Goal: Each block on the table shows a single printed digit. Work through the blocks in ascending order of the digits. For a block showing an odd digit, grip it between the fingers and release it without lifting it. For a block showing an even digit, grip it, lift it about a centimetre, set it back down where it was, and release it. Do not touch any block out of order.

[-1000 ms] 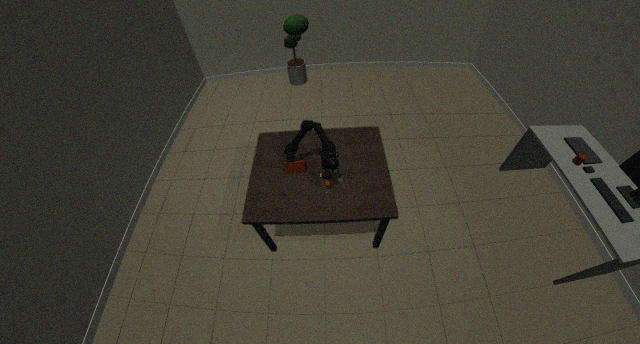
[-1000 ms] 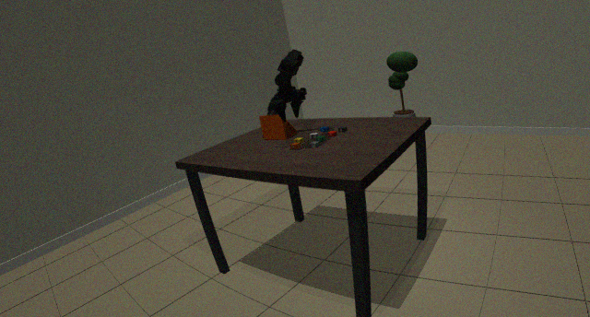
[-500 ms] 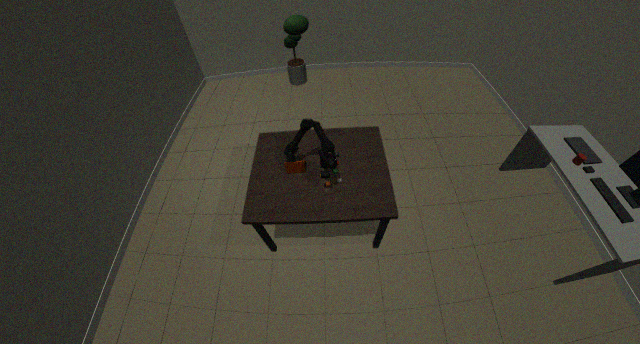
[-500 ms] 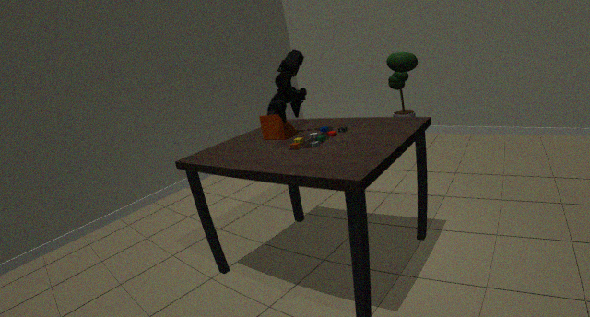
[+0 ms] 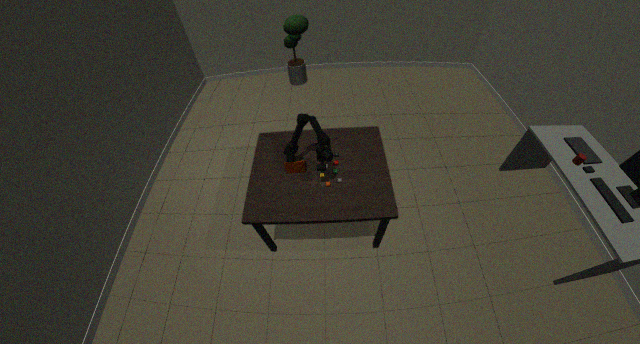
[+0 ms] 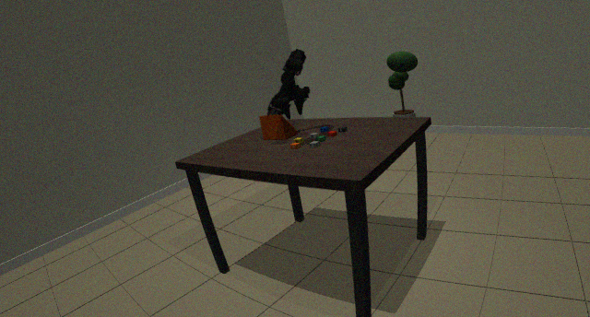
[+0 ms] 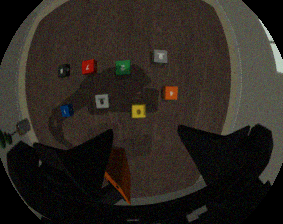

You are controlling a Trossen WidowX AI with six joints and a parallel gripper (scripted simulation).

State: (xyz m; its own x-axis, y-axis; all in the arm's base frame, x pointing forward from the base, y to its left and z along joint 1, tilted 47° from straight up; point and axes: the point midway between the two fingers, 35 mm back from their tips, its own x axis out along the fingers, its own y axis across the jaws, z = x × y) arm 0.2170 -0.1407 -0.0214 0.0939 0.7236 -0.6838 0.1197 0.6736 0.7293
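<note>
My gripper tip is 10 mm past the yellow block and 110 mm above it. The rest, counted from my gripper tip: green block 100 mm ahead, 20 mm to the left, 110 mm below; then orange block 30 mm ahead, 80 mm to the right, 110 mm below; then white block 30 mm ahead, 90 mm to the left, 110 mm below.
</note>
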